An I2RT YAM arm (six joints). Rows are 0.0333 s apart.
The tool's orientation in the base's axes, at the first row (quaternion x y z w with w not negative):
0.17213, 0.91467, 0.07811, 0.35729
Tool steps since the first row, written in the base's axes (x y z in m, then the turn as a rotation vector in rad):
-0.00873, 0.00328, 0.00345, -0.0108, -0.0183, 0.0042
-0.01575, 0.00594, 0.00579, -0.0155, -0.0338, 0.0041
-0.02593, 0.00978, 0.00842, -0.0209, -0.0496, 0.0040
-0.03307, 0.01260, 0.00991, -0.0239, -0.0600, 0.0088
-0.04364, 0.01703, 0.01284, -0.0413, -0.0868, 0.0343
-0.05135, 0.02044, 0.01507, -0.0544, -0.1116, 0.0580
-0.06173, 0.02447, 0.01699, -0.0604, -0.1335, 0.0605
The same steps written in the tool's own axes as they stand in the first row. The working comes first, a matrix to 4 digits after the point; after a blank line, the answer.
The tool's axes in the first row as the columns of a matrix, in the base's axes (used below as rounded here):
-0.6854, 0.2591, 0.6805
0.3707, 0.9285, 0.0199
-0.6267, 0.2659, -0.7325

0.00504, 0.00170, -0.00840, -0.0020, -0.0187, -0.0108
0.00937, 0.00297, -0.01484, -0.0045, -0.0343, -0.0142
0.01612, 0.00460, -0.02362, -0.0066, -0.0504, -0.0181
0.02113, 0.00577, -0.02951, -0.0114, -0.0596, -0.0239
0.02818, 0.00792, -0.03876, -0.0254, -0.0822, -0.0550
0.03333, 0.00968, -0.04558, -0.0404, -0.1023, -0.0817
0.04073, 0.01124, -0.05397, -0.0460, -0.1235, -0.0881

